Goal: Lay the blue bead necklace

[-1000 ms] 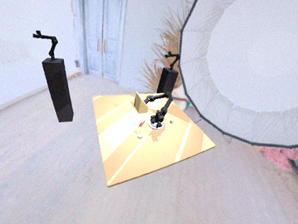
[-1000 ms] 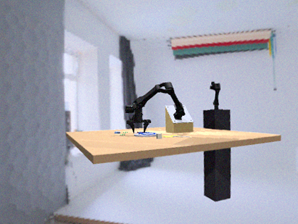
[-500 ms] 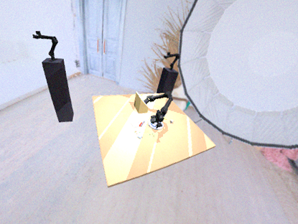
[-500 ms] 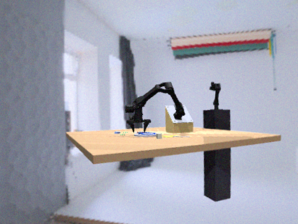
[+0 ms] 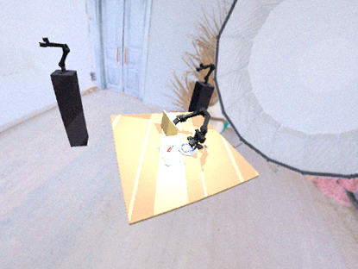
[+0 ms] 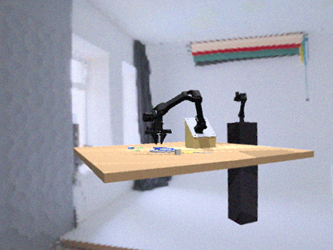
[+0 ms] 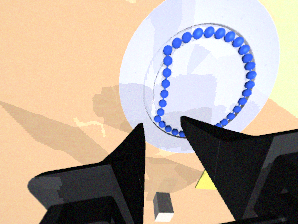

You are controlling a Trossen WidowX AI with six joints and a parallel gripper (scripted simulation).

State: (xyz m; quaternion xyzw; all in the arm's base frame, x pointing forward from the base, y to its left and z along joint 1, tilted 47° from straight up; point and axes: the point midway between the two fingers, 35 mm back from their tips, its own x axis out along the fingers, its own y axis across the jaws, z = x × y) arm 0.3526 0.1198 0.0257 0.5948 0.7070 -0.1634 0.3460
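Right now the round bead board is 50 mm behind my gripper tip, 40 mm below it and 30 mm to the right of it. From my gripper tip the other things lie so: yellow flat piece: 180 mm behind, 130 mm to the left, 50 mm below; red-and-grey object: 210 mm to the right, 80 mm behind, 40 mm below; white cylinder: 210 mm to the left, 50 mm behind, 30 mm below.
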